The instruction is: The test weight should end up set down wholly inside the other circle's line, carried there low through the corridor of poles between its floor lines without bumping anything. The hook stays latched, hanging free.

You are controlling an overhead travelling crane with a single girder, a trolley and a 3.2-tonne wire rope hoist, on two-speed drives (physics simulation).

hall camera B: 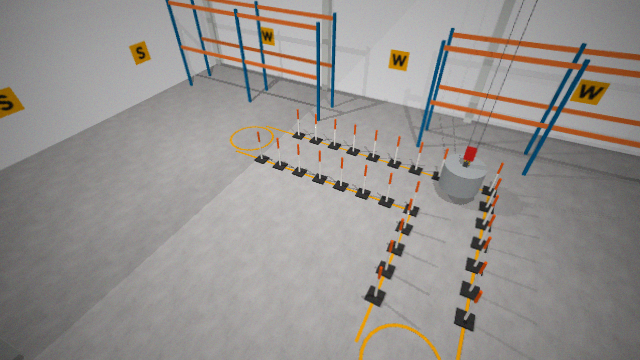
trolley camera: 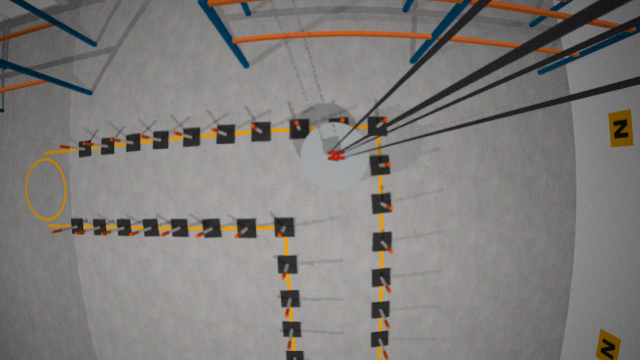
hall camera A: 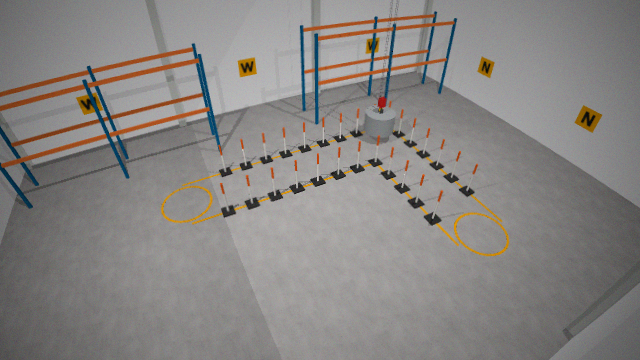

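The grey cylindrical test weight (hall camera A: 380,126) (hall camera B: 462,182) (trolley camera: 325,175) hangs upright at the corridor's corner, a little above its shadow on the floor. In the trolley view it partly covers a pole base on the rack-side line; the gap there is hard to tell. My red hook block (hall camera A: 381,103) (hall camera B: 468,156) (trolley camera: 336,155) is at its top centre, with the hook shut on the weight's lifting point. One yellow circle (hall camera A: 162,206) (hall camera B: 230,139) (trolley camera: 66,190) lies at the end of the long leg. The other circle (hall camera A: 454,231) (hall camera B: 395,325) lies at the end of the other leg.
Orange-and-white poles (hall camera A: 317,167) (hall camera B: 341,172) on black bases stand along both yellow floor lines (hall camera B: 365,322) (trolley camera: 380,185) of the L-shaped corridor. A blue-and-orange rack (hall camera A: 316,80) (hall camera B: 555,117) (trolley camera: 330,34) stands behind the corner. Another rack (hall camera A: 106,130) (hall camera B: 318,70) stands near the far circle.
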